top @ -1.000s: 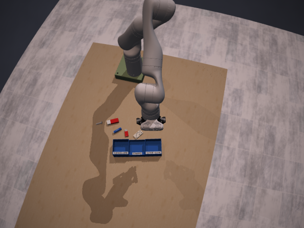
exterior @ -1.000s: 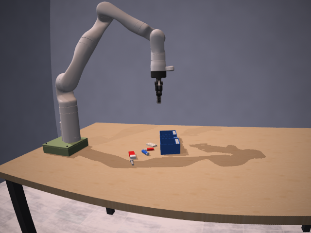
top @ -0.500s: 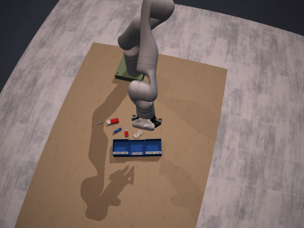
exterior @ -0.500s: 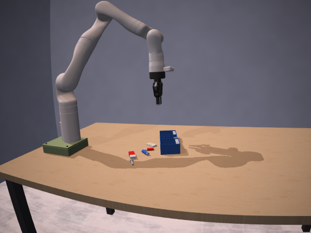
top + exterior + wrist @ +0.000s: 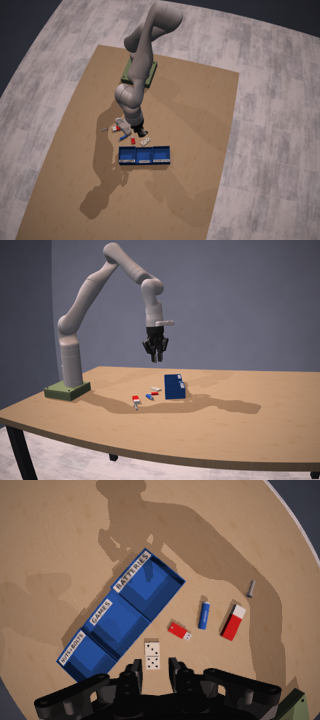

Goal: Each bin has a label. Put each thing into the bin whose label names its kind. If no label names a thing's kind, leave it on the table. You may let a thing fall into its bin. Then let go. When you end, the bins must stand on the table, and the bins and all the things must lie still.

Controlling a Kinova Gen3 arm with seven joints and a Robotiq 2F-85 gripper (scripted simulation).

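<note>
The blue battery is 15 cm below my hand, 10 cm to the right of it and 1 cm ahead of it. From my hand the other things lie so: white domino: 15 cm below, 2 cm behind, 1 cm to the left; blue bin row: 13 cm below, 5 cm to the left, 5 cm ahead; red object: 15 cm below, 5 cm to the right.
</note>
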